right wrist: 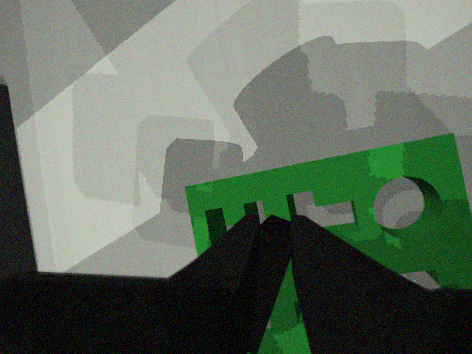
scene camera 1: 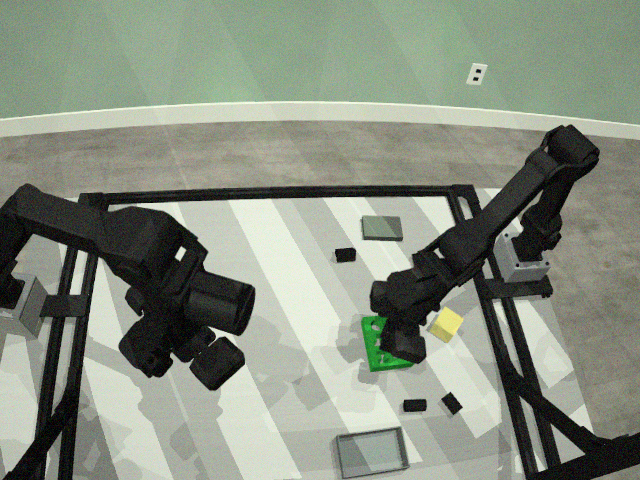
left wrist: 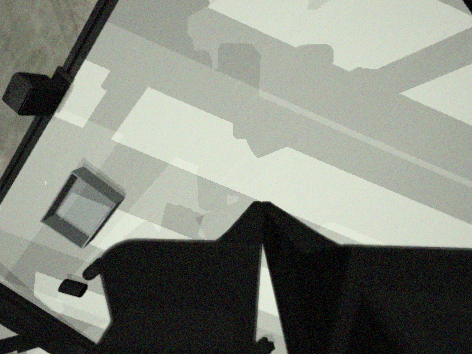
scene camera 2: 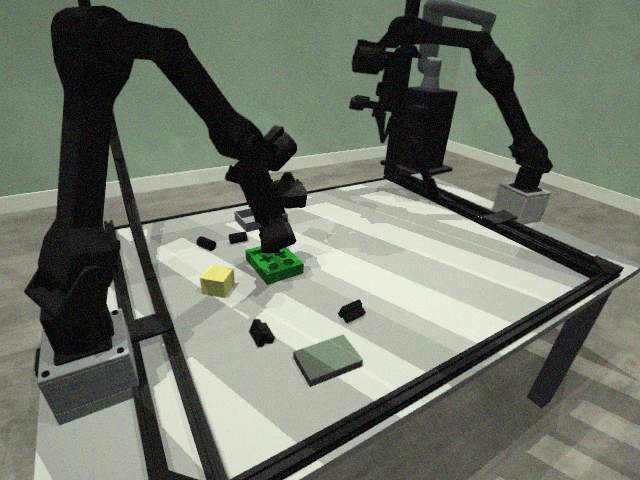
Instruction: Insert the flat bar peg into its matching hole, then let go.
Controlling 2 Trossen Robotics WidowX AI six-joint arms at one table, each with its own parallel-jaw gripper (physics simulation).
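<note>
My right gripper (scene camera 2: 271,249) (right wrist: 274,227) is low over the green board (scene camera 1: 373,361) (scene camera 2: 272,276) (right wrist: 330,175) and is shut on the flat bar peg (right wrist: 272,235), a black piece between its fingertips. The peg is above or at the narrow slots near the board's left edge in the right wrist view; the fingers hide its lower end, so I cannot tell whether it is in a hole. The board also has a round hole and an L-shaped one. My left gripper (scene camera 2: 382,140) (left wrist: 260,209) is shut and empty, high above the table and away from the board.
A yellow block (scene camera 1: 446,324) (scene camera 2: 217,281) lies beside the board. Loose black pieces (scene camera 1: 344,254) (scene camera 1: 414,405) (scene camera 1: 451,403) lie around it. A flat grey-green plate (scene camera 1: 381,227) (scene camera 2: 328,359) and a shallow grey tray (scene camera 1: 339,457) (left wrist: 102,182) lie farther off.
</note>
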